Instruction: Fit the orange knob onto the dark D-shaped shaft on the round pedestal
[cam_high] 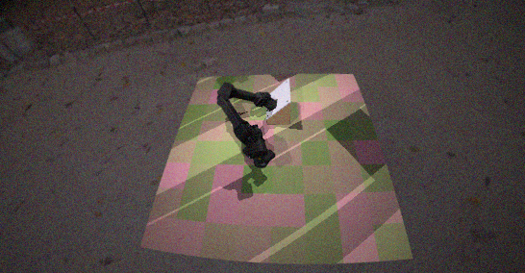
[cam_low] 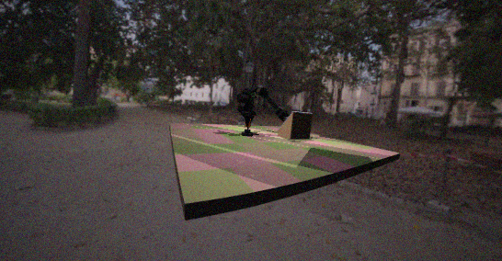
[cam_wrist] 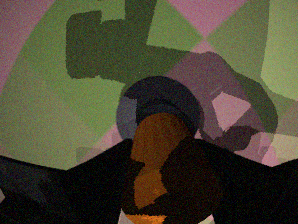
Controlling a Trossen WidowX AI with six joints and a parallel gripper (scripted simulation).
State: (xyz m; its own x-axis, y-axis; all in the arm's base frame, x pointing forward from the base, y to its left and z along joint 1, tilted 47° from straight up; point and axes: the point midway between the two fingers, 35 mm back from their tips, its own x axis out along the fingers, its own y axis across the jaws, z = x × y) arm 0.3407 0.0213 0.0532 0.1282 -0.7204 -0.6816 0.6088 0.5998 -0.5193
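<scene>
My gripper tip is 20 mm below the orange knob. From my gripper tip the other things lie so: round dark pedestal 40 mm below.
</scene>
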